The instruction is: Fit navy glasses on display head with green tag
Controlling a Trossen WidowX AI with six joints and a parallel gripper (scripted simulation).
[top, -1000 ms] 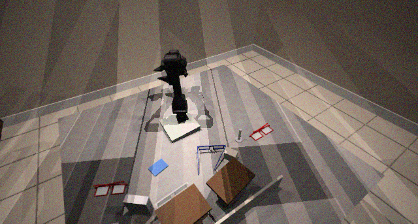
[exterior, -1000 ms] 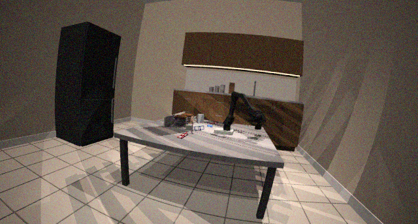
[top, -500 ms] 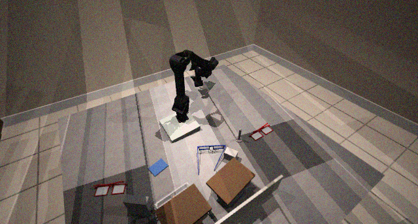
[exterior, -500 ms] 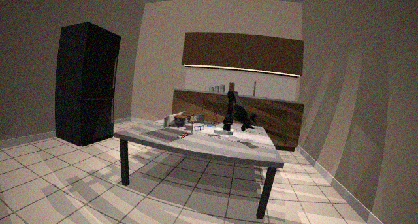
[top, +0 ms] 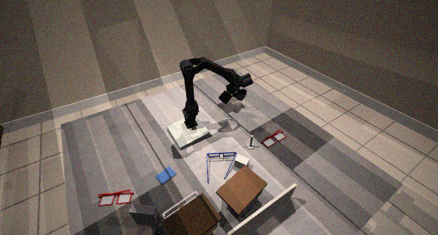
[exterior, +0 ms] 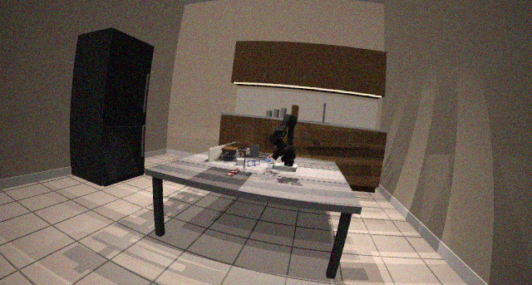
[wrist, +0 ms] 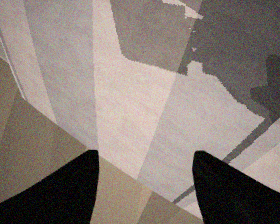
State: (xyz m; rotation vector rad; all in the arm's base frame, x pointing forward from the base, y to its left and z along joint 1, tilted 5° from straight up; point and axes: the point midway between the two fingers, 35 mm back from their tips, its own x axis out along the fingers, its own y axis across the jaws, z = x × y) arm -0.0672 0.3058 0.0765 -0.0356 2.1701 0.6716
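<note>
Right now my gripper tip is 370 mm short of the grey post, 70 mm to the left of it and 90 mm above it. From my gripper tip the other things lie so: blue card: 340 mm ahead, 530 mm to the right, 110 mm below; then white block: 450 mm ahead, 180 mm to the right, 80 mm below; then panel: 710 mm ahead, 370 mm to the right, 50 mm below.
</note>
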